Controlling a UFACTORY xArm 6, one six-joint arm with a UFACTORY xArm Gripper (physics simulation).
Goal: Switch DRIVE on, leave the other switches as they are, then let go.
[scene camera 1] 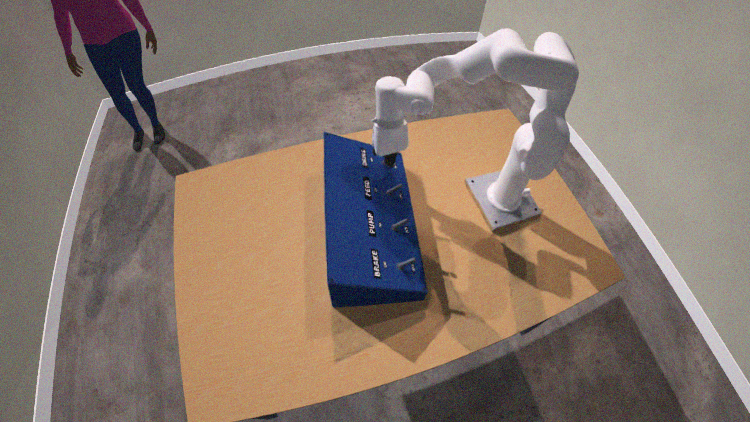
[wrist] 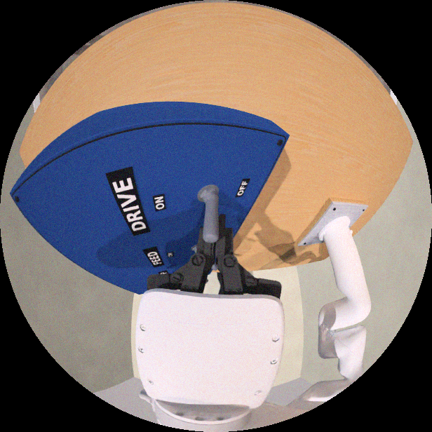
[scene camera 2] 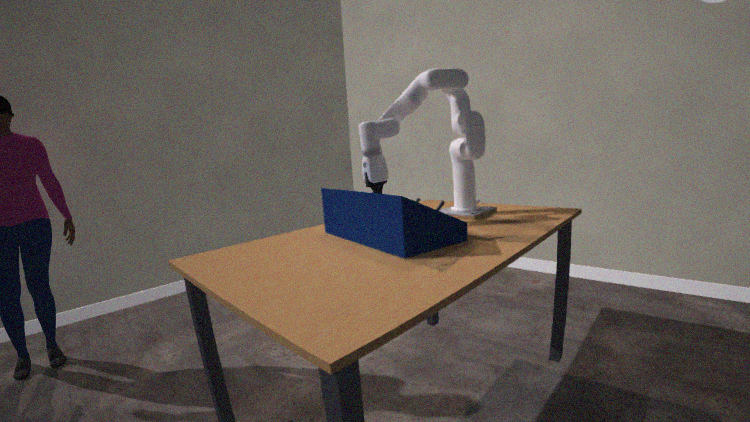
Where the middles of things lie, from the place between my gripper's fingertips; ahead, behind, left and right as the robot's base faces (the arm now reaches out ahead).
Scene:
Now: hand 110 mm short of the blue switch panel [scene camera 1: 364, 250], 140 mm to the right of it and 30 mm above it.

